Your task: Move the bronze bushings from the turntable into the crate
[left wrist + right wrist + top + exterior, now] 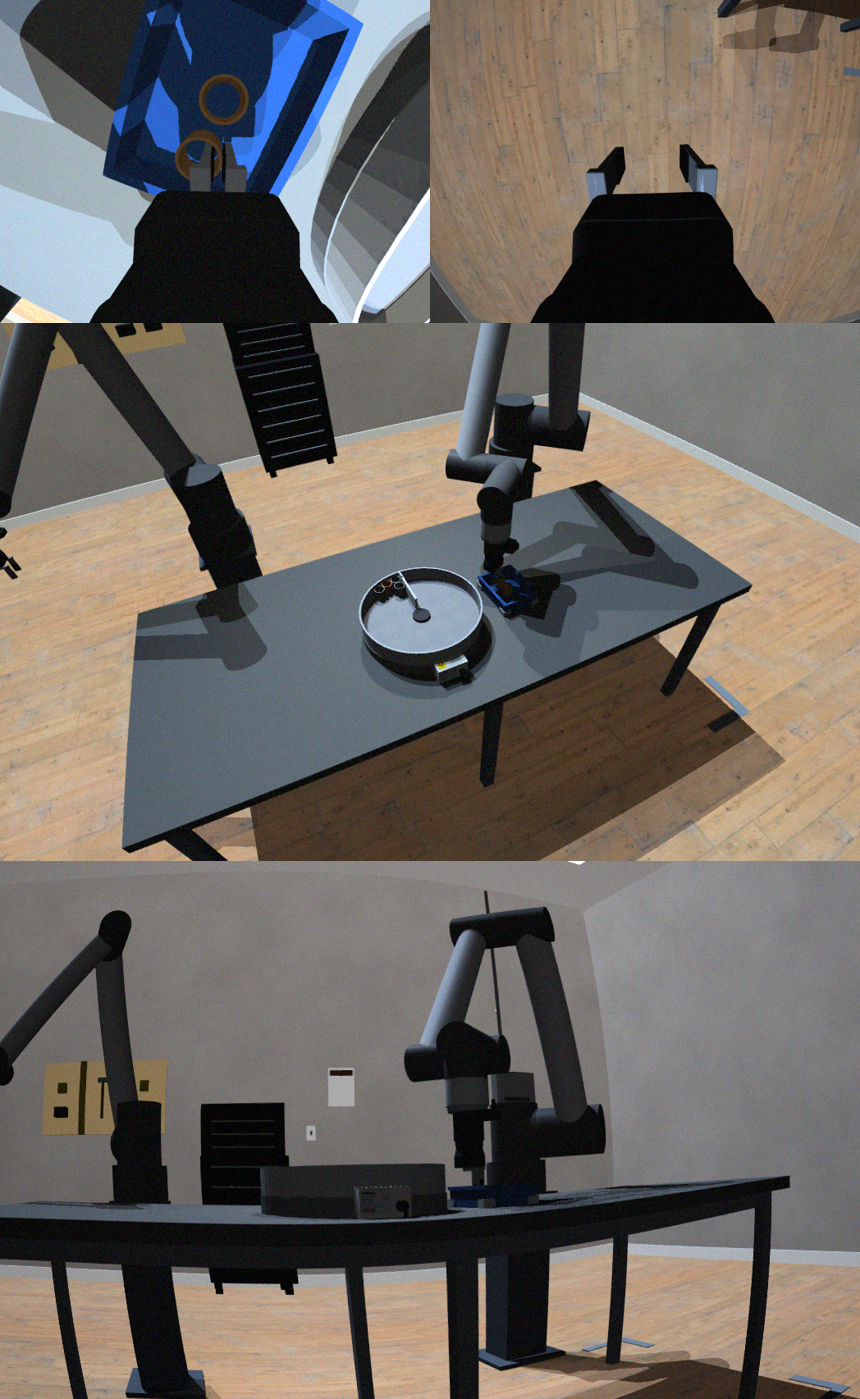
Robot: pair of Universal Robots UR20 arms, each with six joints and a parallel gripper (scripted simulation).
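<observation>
The blue crate is 4 cm ahead of my left hand, 2 cm below it and 1 cm to the left of it.
</observation>
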